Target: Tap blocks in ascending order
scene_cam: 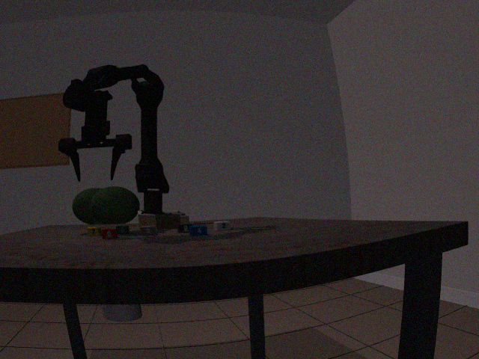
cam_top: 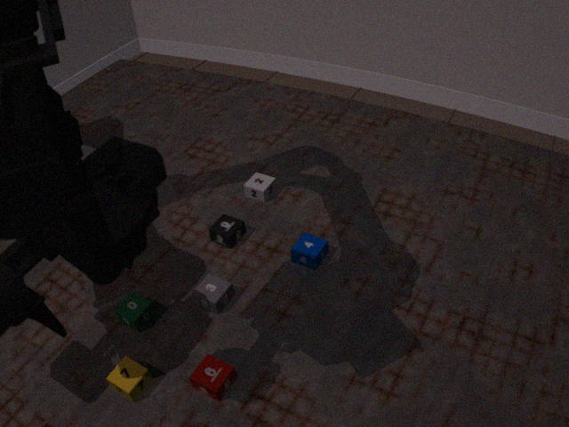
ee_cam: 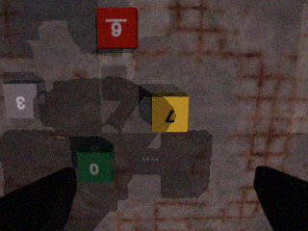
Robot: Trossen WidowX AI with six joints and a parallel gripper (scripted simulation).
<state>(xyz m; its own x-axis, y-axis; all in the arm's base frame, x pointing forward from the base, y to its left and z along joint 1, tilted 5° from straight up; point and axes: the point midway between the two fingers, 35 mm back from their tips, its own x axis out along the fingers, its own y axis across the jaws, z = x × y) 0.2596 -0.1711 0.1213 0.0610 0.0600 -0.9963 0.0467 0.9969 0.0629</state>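
The green block lies 12 cm below my gripper tip, 6 cm to the left of it and 5 cm behind it. The rest, counted from my gripper tip: grey block: 12 cm to the left, 12 cm below, 2 cm ahead; then yellow block: 12 cm below, 1 cm to the right; then red block: 12 cm below, 7 cm ahead, 3 cm to the left.
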